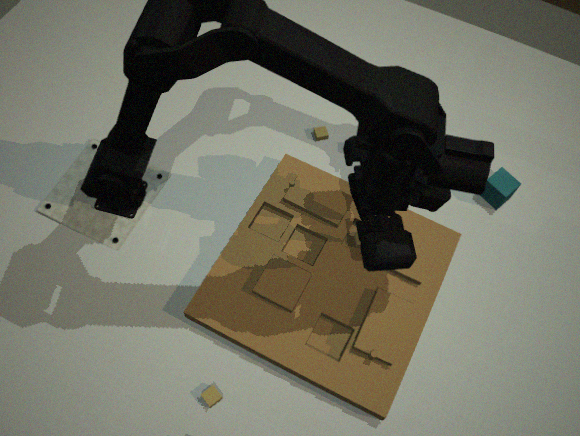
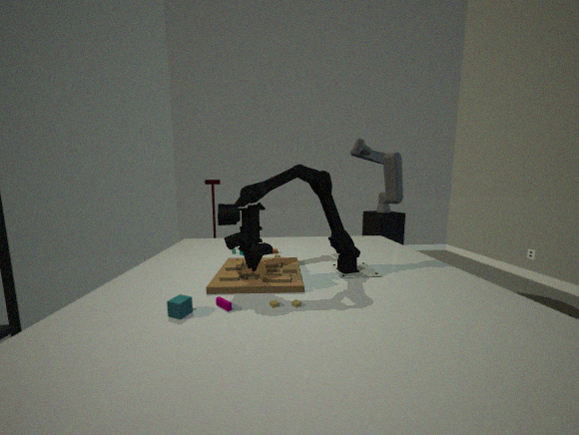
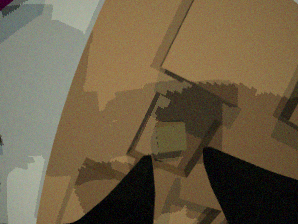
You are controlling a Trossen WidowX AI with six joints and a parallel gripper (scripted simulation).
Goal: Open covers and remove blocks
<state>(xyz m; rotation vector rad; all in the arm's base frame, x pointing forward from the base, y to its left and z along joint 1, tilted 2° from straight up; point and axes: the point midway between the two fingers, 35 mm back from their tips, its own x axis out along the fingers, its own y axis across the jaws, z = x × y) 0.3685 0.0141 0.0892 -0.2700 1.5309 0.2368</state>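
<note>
My gripper tip is now 50 mm to the left of the tan puzzle board, 30 mm past it and 30 mm above it. The rest, counted from my gripper tip: teal block 370 mm to the right, 30 mm below, 20 mm behind; then teal cube 200 mm ahead, 140 mm to the left, 30 mm below; then magenta bar 140 mm to the left, 90 mm ahead, 40 mm below.
</note>
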